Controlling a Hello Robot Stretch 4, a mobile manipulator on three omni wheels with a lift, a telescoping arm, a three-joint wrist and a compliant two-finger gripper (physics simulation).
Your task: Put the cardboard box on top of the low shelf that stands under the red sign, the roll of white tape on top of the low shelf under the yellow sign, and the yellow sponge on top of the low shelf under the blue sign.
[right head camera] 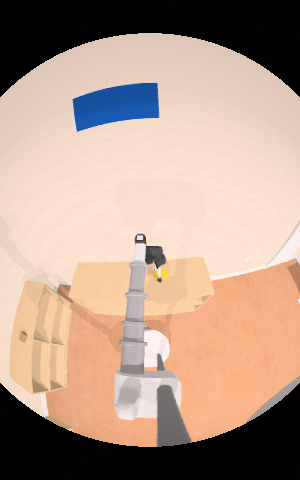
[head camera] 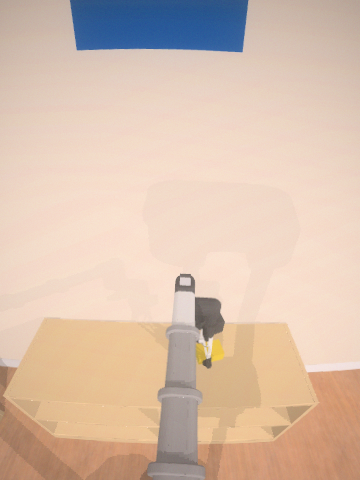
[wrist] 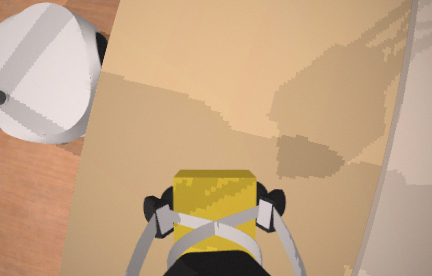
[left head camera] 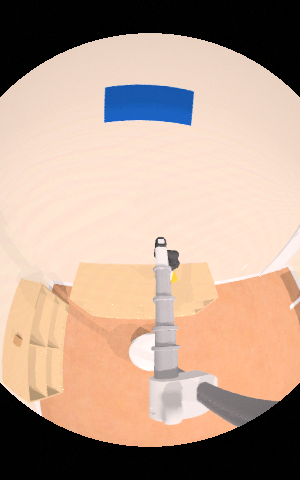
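Pixels of known places: gripper, between the fingertips: (right head camera: 157, 276) (head camera: 203, 355) (wrist: 214, 199); robot's base, origin of its link: (right head camera: 148, 347) (left head camera: 149, 350).
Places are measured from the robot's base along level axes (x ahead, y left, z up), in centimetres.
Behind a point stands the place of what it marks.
Note:
My gripper (head camera: 207, 354) @[x 55.5, y -8.8, z 65.5 cm] (right head camera: 159, 274) @[x 55.5, y -8.8, z 65.5 cm] (wrist: 214, 199) @[x 55.5, y -8.8, z 65.5 cm] is shut on the yellow sponge (head camera: 217, 351) @[x 55.2, y -13.9, z 70.1 cm] (left head camera: 174, 277) @[x 55.2, y -14.6, z 70.0 cm] (right head camera: 164, 273) @[x 55.2, y -14.0, z 70.0 cm] (wrist: 215, 190) @[x 55.0, y -7.0, z 70.1 cm], with a fingertip on each side of it. It holds the sponge over the top of the low shelf (head camera: 100, 360) @[x 53.9, y 34.0, z 58.3 cm] (left head camera: 110, 290) @[x 47.7, y 33.4, z 58.3 cm] (right head camera: 100, 285) @[x 49.3, y 37.9, z 58.3 cm] (wrist: 175, 40) @[x 46.3, y 6.5, z 58.3 cm], right of the middle in the head camera view. The blue sign (head camera: 160, 25) @[x 76.8, y 8.4, z 166.9 cm] (left head camera: 148, 105) @[x 76.8, y 8.7, z 169.9 cm] (right head camera: 117, 106) @[x 76.9, y 6.9, z 170.0 cm] is on the wall above this shelf. A small brown box (left head camera: 18, 340) @[x -18.9, y 107.8, z 62.1 cm] (right head camera: 23, 336) @[x -18.9, y 107.8, z 62.2 cm] sits on top of another low shelf (left head camera: 14, 367) (right head camera: 21, 362) @[x -49.1, y 110.8, z 58.3 cm] at the left. The white tape does not show.
The wall (head camera: 300, 150) @[x 79.1, y -32.7, z 139.3 cm] rises directly behind the shelf under the blue sign. My white base (left head camera: 141, 351) @[x 0.3, y 8.3, z 18.7 cm] (right head camera: 159, 348) @[x -0.2, y -10.7, z 18.7 cm] (wrist: 45, 80) @[x 5.0, y -1.6, z 18.7 cm] stands on the wood floor (left head camera: 240, 340) @[x -8.8, y -115.5, z -2.8 cm] (right head camera: 240, 340) @[x -10.9, y -109.3, z -2.8 cm] in front of that shelf. The telescoping arm (head camera: 180, 420) @[x 21.6, y -0.3, z 107.7 cm] reaches over the shelf's front edge.

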